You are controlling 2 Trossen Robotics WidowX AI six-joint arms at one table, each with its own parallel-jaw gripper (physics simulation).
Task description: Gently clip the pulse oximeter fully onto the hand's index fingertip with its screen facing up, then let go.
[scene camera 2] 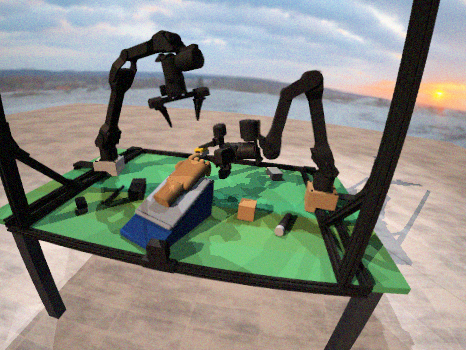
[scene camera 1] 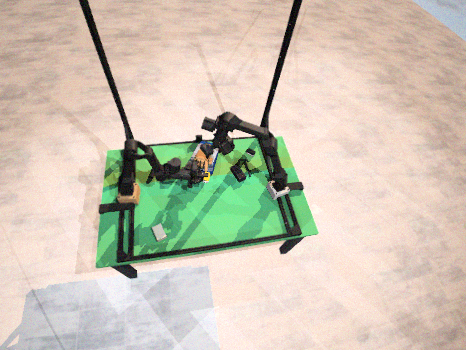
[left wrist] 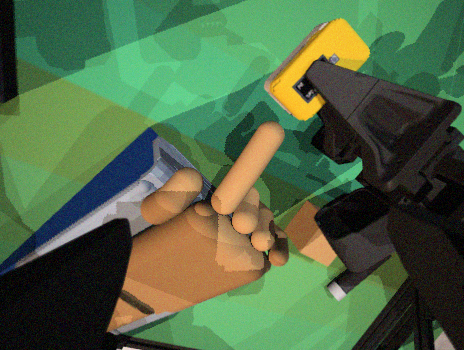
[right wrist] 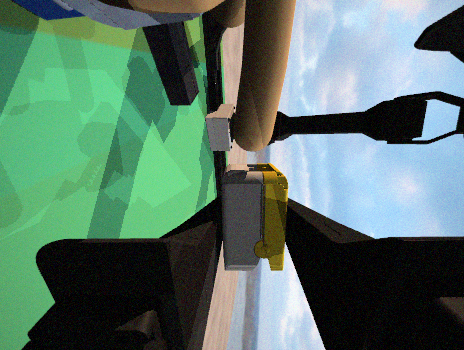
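Note:
The yellow and grey pulse oximeter is held by my right gripper, which is shut on it. Its screen faces up in the left wrist view, partly covered by a black finger. The hand lies palm up on a blue and grey wedge. Its index finger is extended; the tip is just short of the oximeter's near end, apart from it by a small gap. My left gripper is open and empty, high above the hand.
An orange block and a dark cylinder with a pale end lie right of the wedge in scene camera 2. A black box stands on its other side. A light grey box lies farther off.

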